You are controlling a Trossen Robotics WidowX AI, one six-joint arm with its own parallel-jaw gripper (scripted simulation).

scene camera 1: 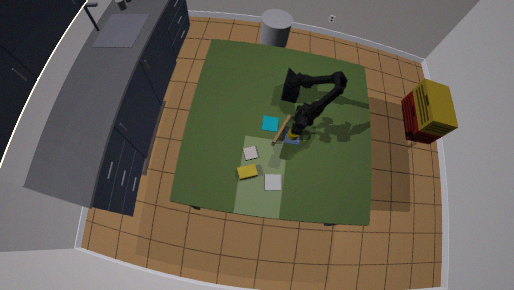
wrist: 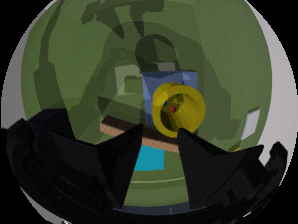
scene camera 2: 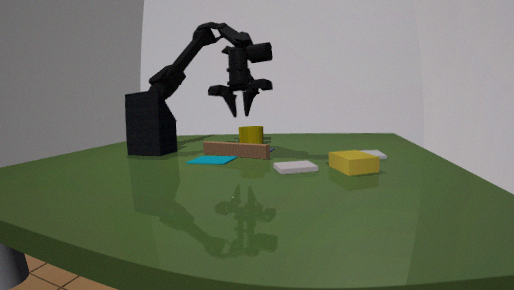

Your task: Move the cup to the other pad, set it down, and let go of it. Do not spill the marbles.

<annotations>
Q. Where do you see a wooden bar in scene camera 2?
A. At 247, 150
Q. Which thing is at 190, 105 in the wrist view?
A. A yellow cup.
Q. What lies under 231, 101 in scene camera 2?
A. My gripper.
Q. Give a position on a wooden bar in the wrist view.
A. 153, 139
</annotations>
